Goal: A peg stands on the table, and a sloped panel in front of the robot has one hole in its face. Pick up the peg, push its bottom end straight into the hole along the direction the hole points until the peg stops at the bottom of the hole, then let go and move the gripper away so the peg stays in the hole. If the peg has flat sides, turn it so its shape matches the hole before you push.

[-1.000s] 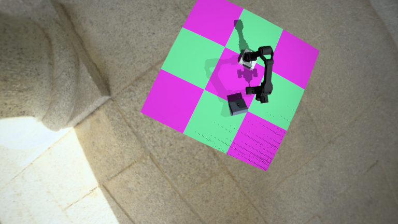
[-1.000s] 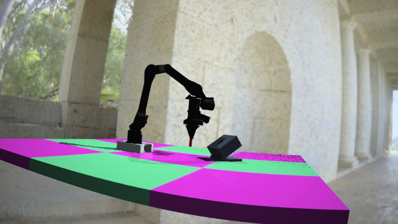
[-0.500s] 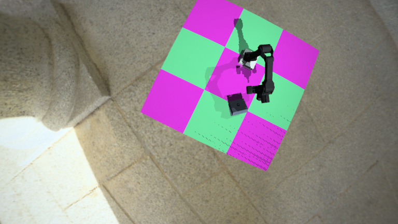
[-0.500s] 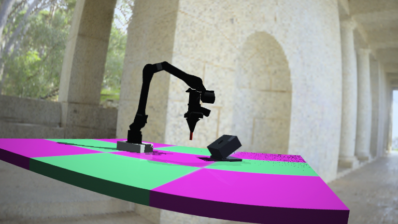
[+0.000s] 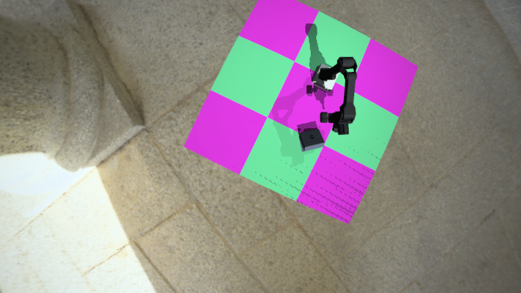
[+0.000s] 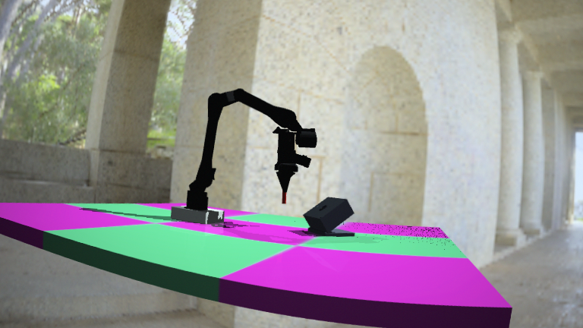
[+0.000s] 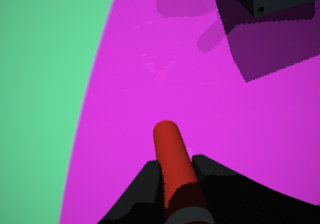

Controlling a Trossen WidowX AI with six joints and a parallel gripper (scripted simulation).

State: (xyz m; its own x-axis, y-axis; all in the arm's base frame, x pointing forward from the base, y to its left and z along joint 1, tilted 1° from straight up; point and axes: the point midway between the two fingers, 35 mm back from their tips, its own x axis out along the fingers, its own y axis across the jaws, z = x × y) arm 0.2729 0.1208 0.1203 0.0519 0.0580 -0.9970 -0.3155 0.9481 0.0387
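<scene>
My gripper tip is 160 mm short of the dark sloped panel, 60 mm to the left of it and 60 mm above it. From my gripper tip the other things lie so: thin foot plate: 170 mm ahead, 120 mm below, 50 mm to the right; red peg: 20 mm above.
</scene>
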